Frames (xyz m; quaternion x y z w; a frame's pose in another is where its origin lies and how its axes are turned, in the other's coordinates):
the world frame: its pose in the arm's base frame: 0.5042 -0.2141 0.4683 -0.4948 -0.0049 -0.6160 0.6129
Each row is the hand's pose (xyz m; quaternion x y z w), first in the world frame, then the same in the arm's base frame.
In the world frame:
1: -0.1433 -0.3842 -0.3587 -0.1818 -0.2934 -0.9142 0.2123
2: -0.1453 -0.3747 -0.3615 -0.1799 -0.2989 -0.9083 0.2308
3: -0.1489 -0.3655 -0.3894 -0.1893 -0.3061 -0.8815 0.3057
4: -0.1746 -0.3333 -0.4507 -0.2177 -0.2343 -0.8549 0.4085
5: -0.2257 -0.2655 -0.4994 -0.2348 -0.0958 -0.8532 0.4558
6: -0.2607 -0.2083 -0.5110 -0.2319 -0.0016 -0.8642 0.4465
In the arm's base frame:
1: -0.0388 -0.2308 0.4278 0.3927 0.5212 0.5468 0.5244
2: -0.0338 -0.2334 0.4194 0.4041 0.5230 0.5519 0.5086
3: -0.0445 -0.2501 0.3974 0.4515 0.5087 0.5781 0.4508
4: -0.0632 -0.2763 0.3310 0.4757 0.4345 0.6607 0.3851
5: -0.0534 -0.2847 0.2340 0.4243 0.3385 0.7575 0.3629
6: -0.0254 -0.2797 0.1721 0.3598 0.2879 0.8051 0.3735

